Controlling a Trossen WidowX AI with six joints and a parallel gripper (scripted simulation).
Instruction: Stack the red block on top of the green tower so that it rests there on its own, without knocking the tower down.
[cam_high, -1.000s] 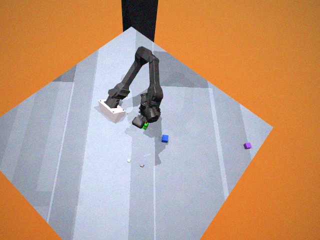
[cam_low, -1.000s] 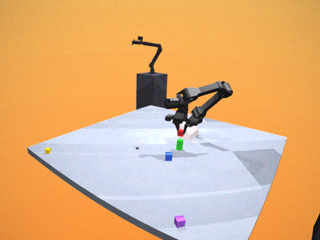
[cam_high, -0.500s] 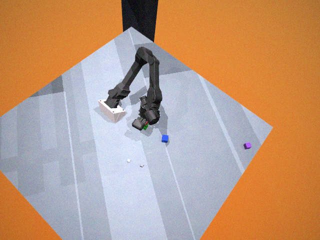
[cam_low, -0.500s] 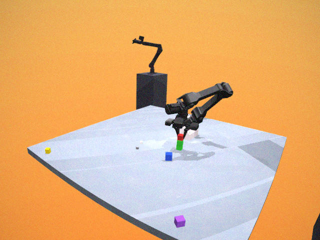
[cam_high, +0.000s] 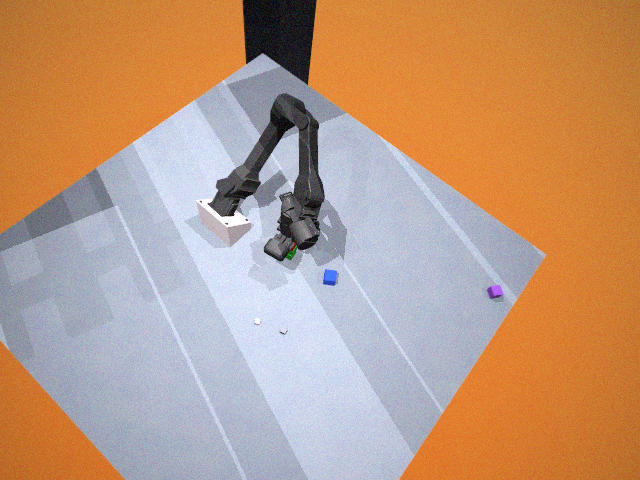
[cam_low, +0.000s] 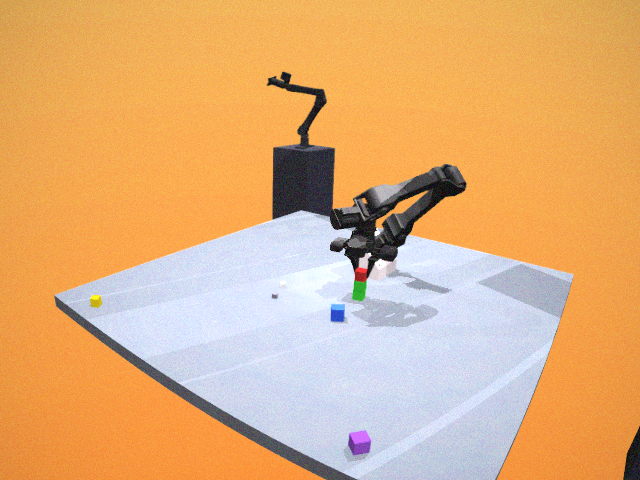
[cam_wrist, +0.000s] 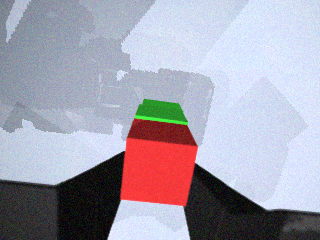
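The red block lies 1 cm ahead of my gripper tip and 1 cm above it. Round my gripper tip: dark cube (19 cm to the right, 17 cm ahead, 6 cm below); then white cube (22 cm to the right, 10 cm ahead, 6 cm below); then blue cube (15 cm ahead, 5 cm below, 3 cm to the left).
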